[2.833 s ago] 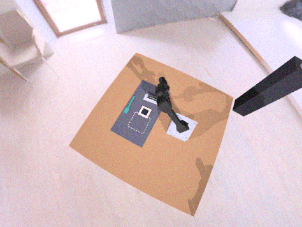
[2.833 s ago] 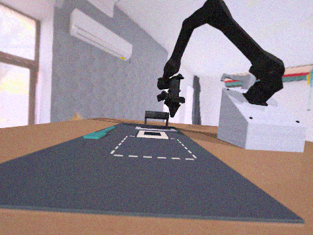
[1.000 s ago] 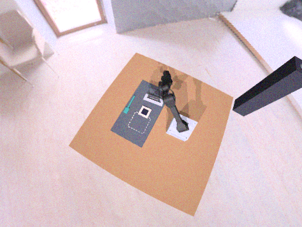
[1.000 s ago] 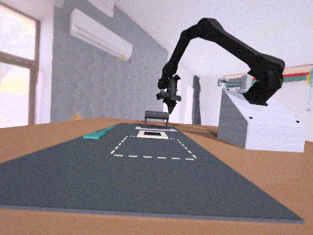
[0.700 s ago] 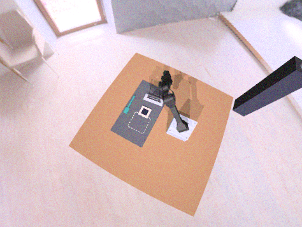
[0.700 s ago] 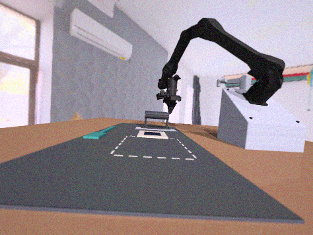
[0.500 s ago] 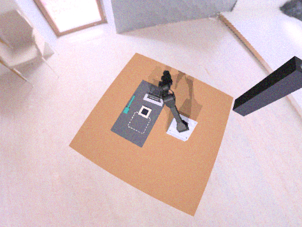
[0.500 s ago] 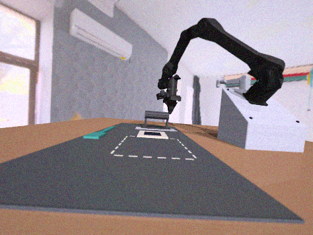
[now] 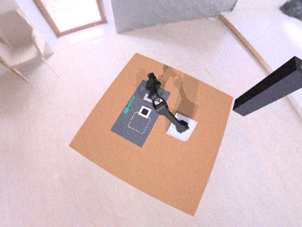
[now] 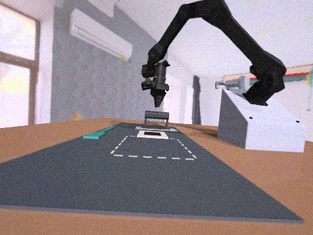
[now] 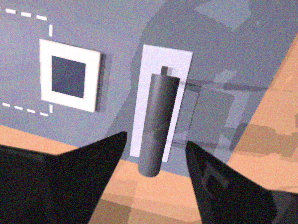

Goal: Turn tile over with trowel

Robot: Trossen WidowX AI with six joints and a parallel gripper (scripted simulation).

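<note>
Right now the small trowel is 2 cm ahead of my gripper tip and 7 cm below it. Round my gripper tip: dark mat 4 cm ahead, 16 cm to the left, 13 cm below; white tile 1 cm ahead, 16 cm to the left, 11 cm below; teal trowel 18 cm ahead, 18 cm to the left, 11 cm below.
</note>
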